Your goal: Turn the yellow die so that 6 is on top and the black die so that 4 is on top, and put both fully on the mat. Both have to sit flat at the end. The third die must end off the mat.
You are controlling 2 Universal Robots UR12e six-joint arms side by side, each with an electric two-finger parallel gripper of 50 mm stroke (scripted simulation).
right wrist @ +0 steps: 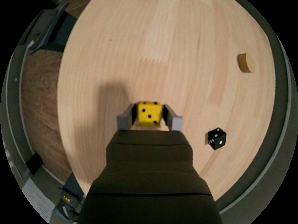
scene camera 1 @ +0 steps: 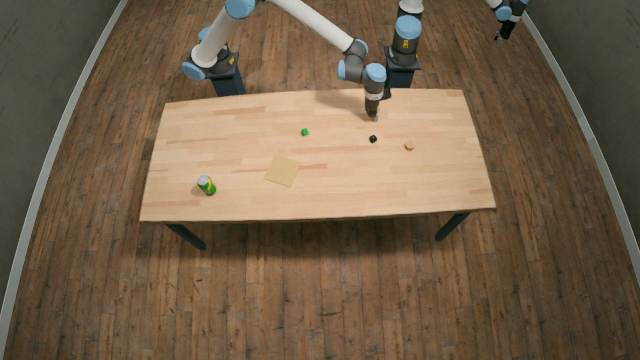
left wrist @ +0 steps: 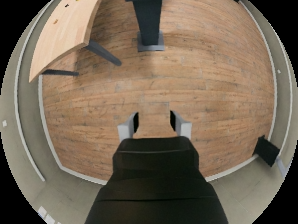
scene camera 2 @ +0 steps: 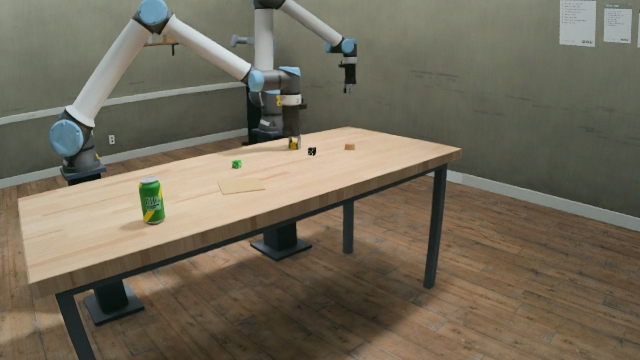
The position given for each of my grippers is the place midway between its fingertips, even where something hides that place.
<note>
I see my left gripper [left wrist: 154,117], my right gripper [right wrist: 149,110] and a tan mat [scene camera 1: 282,170].
The right wrist view does not show the tan mat, which is hidden by my right gripper. The left wrist view misses the tan mat: it is out of frame.
</note>
